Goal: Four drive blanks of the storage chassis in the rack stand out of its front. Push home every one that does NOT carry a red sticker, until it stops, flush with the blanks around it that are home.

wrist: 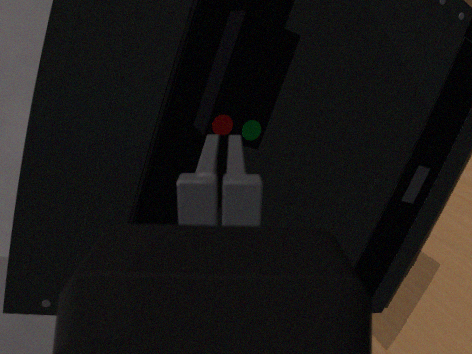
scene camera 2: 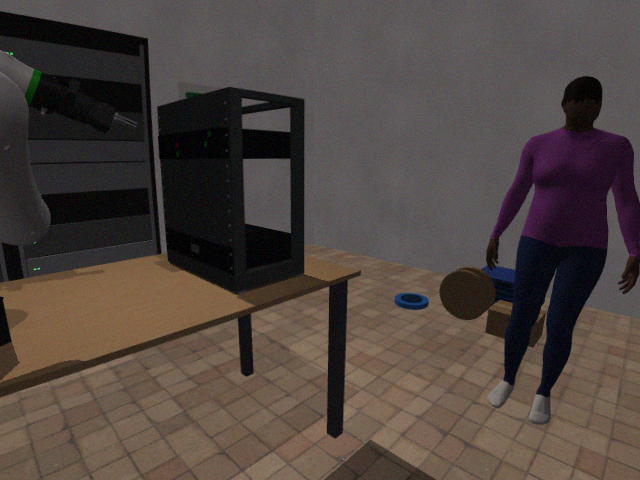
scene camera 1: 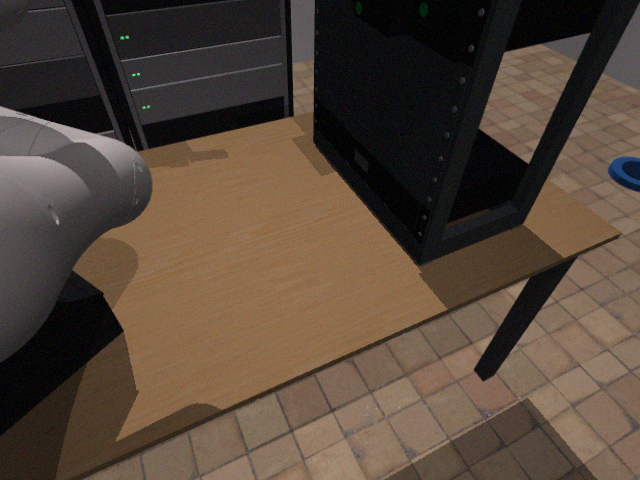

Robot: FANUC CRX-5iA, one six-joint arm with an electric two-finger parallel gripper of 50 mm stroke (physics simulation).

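Frame: origin at the arm's base, x back, y up, z left, level; metres.
Where they show: gripper, between the fingertips: (wrist: 224, 157) (scene camera 2: 135, 126).
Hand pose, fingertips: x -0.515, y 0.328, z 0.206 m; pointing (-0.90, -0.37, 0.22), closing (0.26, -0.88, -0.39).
Observation:
Each offset is from my fingertips to the top centre of the thing. "spot": to the spot under its first point. Level surfaces: height alone.
The rack @[spot: dx -0.252, dy -0.199, dz -0.170 m] (scene camera 1: 465, 134) (scene camera 2: 236, 206) stands on the table. Its black storage chassis (scene camera 2: 192, 144) (wrist: 162, 170) is dark, and the blank outlines are hard to read. A red sticker @[dx -0.125, dy -0.042, dz +0.042 m] (scene camera 2: 176, 145) (wrist: 222, 125) and a green sticker @[dx -0.126, dy -0.070, dz +0.039 m] (scene camera 2: 177, 153) (wrist: 251, 130) sit close together. Two more green stickers show further right in scene view 2. A dark block @[spot: dx -0.138, dy -0.071, dz -0.008 m] (wrist: 262, 75) with a paler side strip stands out of the front in the wrist view. My gripper (scene camera 2: 135, 124) (wrist: 224, 157) is shut and empty. It is in front of the rack, apart from it; in the wrist view its tips overlap the area just below the red sticker.
A lower unit with a grey label @[spot: dx -0.170, dy -0.407, dz +0.067 m] (scene camera 1: 361, 161) (scene camera 2: 195, 248) (wrist: 416, 185) sits at the rack's bottom. The wooden table @[dy -0.512 m] (scene camera 1: 258, 258) (scene camera 2: 129, 304) extends before the rack. Large equipment racks (scene camera 1: 201, 67) (scene camera 2: 93, 175) stand behind the arm. A person (scene camera 2: 573, 180) stands right of the table.

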